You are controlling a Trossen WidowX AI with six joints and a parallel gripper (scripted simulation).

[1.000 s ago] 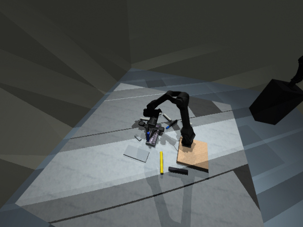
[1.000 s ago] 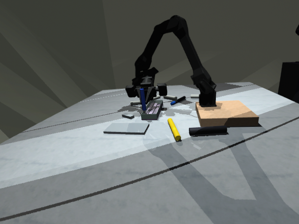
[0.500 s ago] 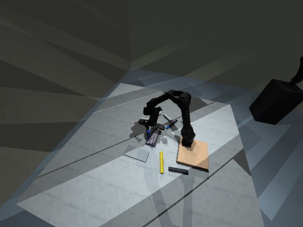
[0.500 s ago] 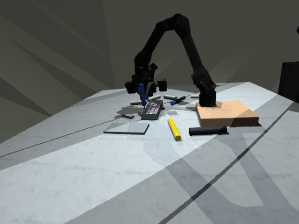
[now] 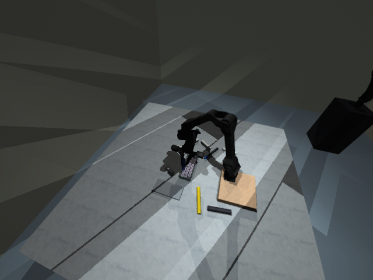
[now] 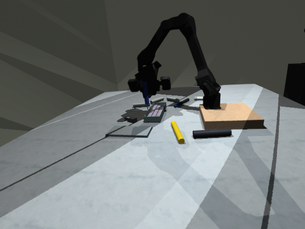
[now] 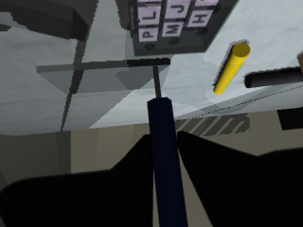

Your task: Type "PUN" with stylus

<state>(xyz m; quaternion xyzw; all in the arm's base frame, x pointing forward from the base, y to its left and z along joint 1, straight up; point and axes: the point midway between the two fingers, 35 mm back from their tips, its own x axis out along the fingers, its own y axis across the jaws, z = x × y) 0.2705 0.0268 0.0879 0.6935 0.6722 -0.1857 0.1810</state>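
Right now the small grey block is 100 mm below my gripper tip, 90 mm ahead of it and 20 mm to the right of it. Also, from my gripper tip: blue stylus (10 mm below); flat grey plate (110 mm to the left, 100 mm below, 60 mm ahead); stylus tip (50 mm below).
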